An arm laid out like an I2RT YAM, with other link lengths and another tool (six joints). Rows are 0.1 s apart.
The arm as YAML. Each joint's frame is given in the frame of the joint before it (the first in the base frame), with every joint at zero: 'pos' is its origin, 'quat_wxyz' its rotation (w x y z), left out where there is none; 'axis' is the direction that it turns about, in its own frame. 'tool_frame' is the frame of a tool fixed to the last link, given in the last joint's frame.
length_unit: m
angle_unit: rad
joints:
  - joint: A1
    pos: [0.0, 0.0, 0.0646]
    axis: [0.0, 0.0, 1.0]
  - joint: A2
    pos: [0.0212, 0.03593, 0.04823]
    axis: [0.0, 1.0, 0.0]
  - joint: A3
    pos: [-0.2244, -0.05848, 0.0]
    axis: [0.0, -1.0, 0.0]
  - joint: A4
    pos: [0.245, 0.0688, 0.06]
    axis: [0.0, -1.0, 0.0]
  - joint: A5
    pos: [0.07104, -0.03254, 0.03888]
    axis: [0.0, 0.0, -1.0]
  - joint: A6
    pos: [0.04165, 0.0, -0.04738]
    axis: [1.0, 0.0, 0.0]
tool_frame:
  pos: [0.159, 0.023, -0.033]
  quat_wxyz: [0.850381, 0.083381, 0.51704, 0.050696]
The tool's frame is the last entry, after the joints.
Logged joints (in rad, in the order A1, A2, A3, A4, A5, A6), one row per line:
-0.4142 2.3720 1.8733 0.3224 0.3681 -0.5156
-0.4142 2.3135 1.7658 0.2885 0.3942 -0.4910
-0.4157 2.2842 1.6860 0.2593 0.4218 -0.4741
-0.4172 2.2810 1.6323 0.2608 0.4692 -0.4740
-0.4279 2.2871 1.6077 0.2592 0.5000 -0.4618
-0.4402 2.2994 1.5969 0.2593 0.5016 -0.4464
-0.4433 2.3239 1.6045 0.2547 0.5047 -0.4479
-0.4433 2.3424 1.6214 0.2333 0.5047 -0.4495
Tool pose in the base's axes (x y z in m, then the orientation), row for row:
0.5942 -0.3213 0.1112 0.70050 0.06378 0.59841 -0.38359
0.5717 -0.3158 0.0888 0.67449 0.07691 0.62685 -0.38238
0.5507 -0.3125 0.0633 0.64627 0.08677 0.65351 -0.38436
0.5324 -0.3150 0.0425 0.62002 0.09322 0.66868 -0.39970
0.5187 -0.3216 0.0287 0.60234 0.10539 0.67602 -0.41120
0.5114 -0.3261 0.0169 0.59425 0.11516 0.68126 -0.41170
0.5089 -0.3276 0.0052 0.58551 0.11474 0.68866 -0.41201
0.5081 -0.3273 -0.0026 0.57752 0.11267 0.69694 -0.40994
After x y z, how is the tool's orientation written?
As a quaternion, w x y z.
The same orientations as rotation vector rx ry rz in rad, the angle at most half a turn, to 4 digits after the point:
0.1420 1.3327 -0.8543
0.1730 1.4103 -0.8603
0.1974 1.4869 -0.8745
0.2143 1.5375 -0.9191
0.2441 1.5657 -0.9523
0.2676 1.5831 -0.9567
0.2676 1.6060 -0.9609
0.2636 1.6308 -0.9592

